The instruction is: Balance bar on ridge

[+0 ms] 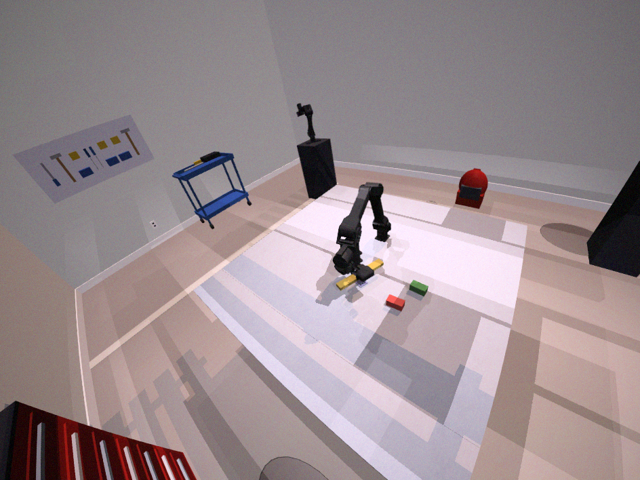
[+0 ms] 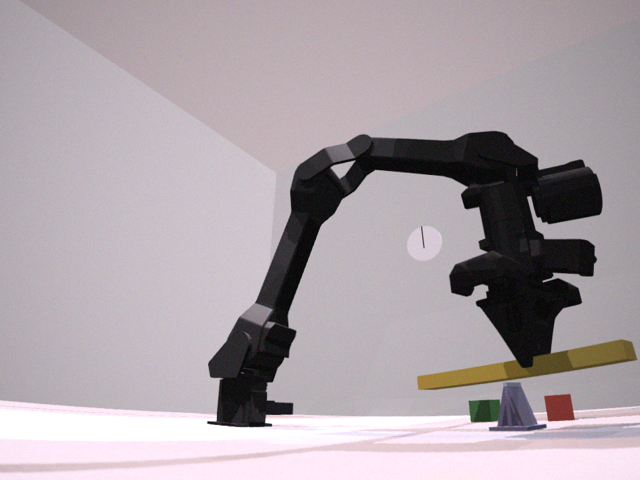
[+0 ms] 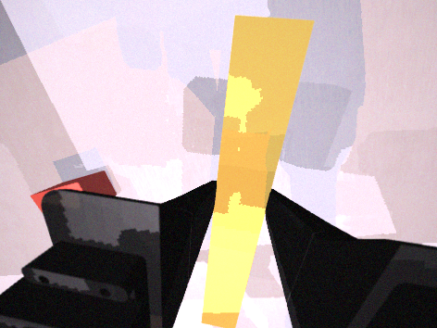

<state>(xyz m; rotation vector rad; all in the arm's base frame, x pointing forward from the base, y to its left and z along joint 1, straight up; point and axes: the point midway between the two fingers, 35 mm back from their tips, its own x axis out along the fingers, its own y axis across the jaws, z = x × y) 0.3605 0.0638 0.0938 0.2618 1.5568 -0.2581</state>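
Right now the bar is 30 mm behind my gripper tip and 10 mm to the left of it. The rest, counted from my gripper tip: red block 190 mm to the left, 40 mm below; then green block 110 mm behind, 240 mm to the left, 40 mm below.
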